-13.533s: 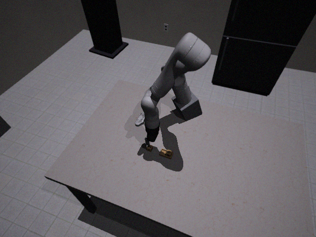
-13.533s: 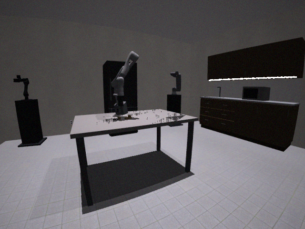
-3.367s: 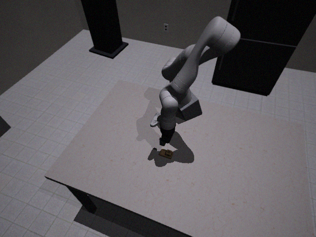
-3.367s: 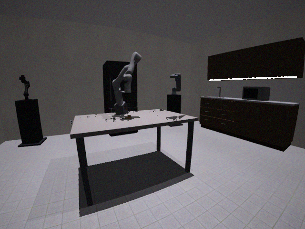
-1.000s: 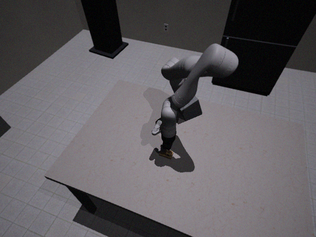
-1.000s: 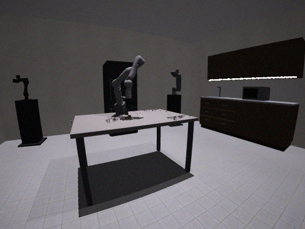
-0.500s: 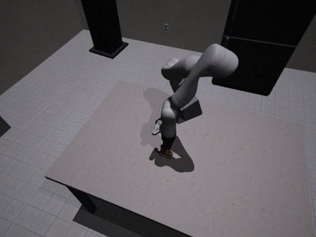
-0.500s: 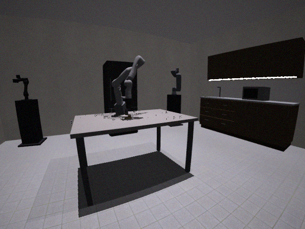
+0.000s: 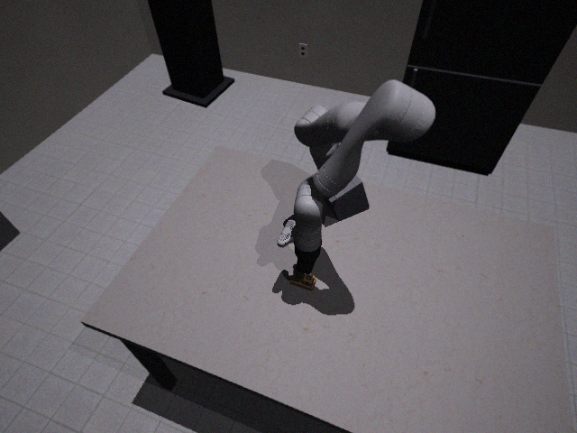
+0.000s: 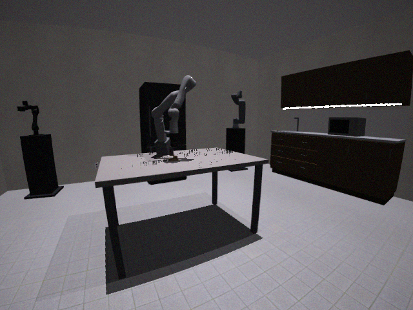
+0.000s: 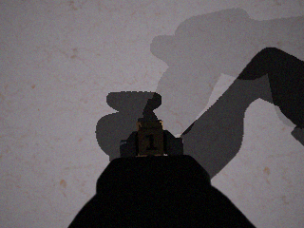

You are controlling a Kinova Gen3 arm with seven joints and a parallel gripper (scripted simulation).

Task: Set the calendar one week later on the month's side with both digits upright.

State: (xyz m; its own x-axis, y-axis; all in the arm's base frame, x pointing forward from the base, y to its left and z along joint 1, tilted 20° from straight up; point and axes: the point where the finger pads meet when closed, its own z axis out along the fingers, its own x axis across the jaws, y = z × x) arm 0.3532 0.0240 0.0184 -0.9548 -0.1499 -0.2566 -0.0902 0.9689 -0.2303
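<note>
The wooden tray is 60 mm below my hand and 20 mm to the left of it. Round my hand: wooden cube (10 mm below).
</note>
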